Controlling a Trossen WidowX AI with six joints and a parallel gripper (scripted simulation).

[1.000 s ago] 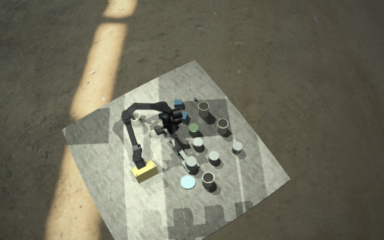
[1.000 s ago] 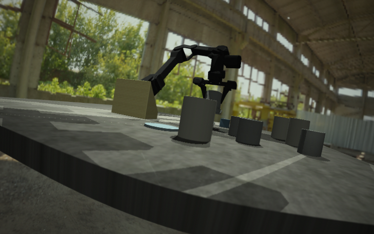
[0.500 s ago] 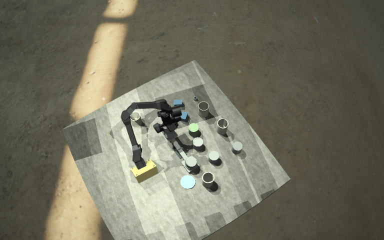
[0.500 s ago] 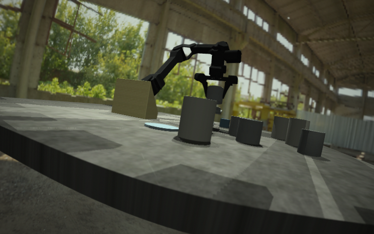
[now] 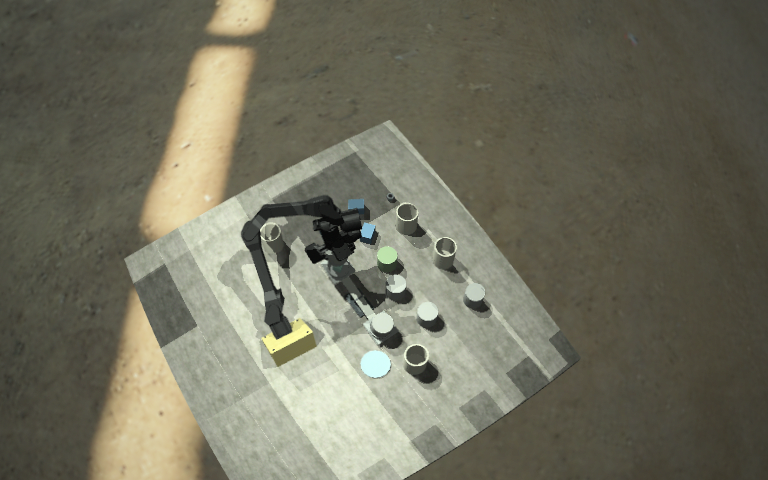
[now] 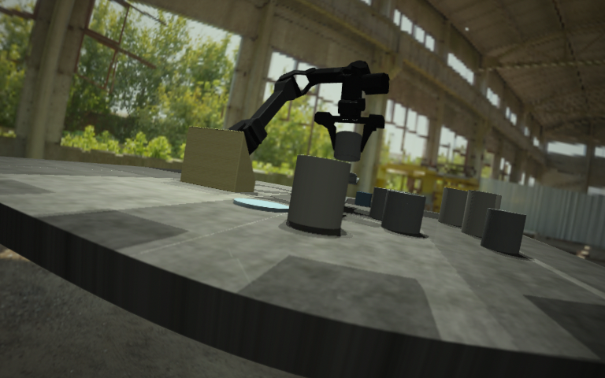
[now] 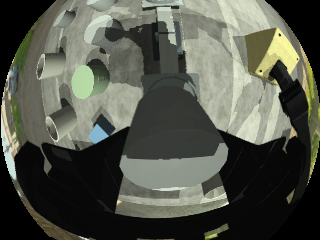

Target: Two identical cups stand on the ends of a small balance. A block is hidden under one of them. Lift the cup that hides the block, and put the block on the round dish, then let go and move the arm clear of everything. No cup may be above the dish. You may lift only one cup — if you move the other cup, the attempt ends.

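Right now the teal block is 1 cm to the right of my gripper tip and 6 cm below it. The rest, counted from my gripper tip: round light-blue dish 7 cm behind, 36 cm to the right, 14 cm below; small balance 1 cm ahead, 14 cm to the right, 12 cm below; green cylinder 15 cm ahead, 5 cm to the right, 11 cm below.
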